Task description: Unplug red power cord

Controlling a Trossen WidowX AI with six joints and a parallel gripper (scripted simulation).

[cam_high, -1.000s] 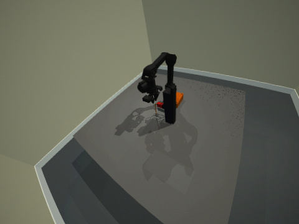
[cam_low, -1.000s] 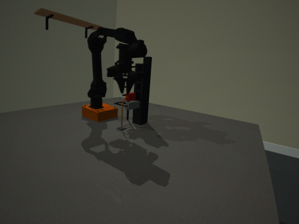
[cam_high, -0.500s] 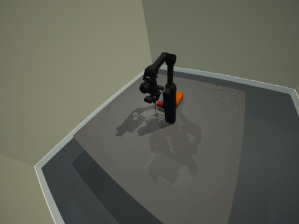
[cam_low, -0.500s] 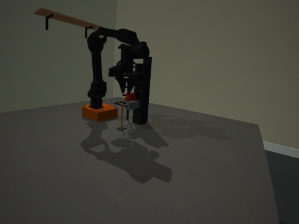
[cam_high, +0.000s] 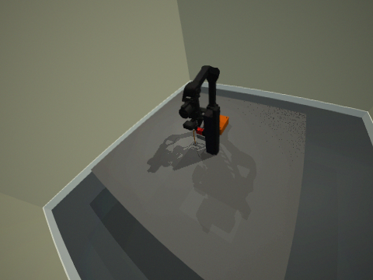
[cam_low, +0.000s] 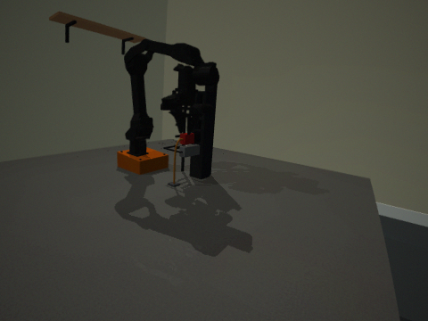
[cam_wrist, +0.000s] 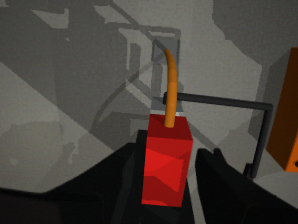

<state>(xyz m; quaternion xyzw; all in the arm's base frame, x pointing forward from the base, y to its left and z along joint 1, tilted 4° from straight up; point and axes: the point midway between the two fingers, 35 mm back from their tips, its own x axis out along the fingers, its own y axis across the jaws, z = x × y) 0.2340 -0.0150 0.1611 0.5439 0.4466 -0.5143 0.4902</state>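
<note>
My gripper tip is 3 cm to the right of the red plug and 1 cm above it. Round my gripper tip: grey anchor (1 cm behind, 4 cm to the right, 17 cm below).
</note>
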